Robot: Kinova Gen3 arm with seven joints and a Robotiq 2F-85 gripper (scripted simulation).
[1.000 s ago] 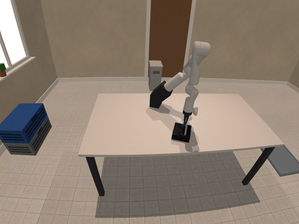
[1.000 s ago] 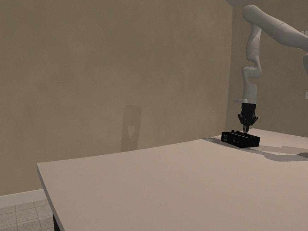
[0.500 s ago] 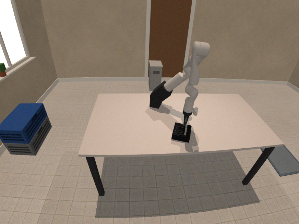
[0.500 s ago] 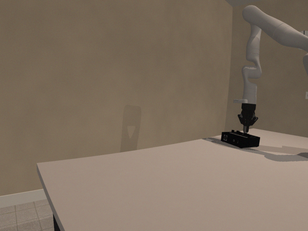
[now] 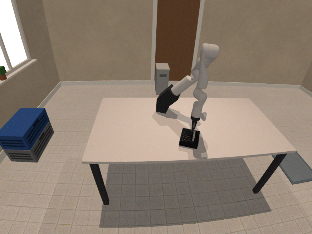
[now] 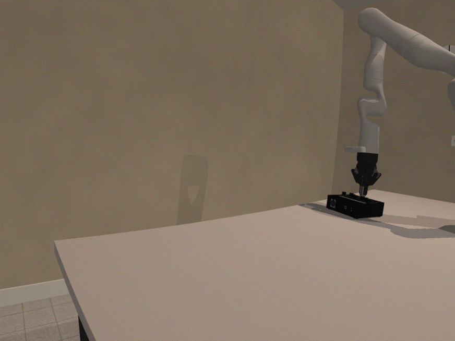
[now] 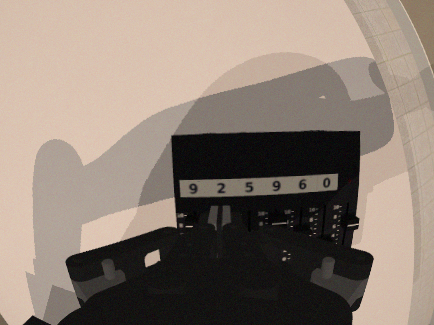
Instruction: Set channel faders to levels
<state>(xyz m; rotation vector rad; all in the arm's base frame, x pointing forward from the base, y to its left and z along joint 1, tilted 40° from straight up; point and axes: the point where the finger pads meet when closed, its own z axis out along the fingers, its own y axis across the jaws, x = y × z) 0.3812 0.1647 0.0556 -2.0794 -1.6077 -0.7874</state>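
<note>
Now: the master fader cap 11 cm ahead of my hand, 4 cm to the right of it and 3 cm below it.
</note>
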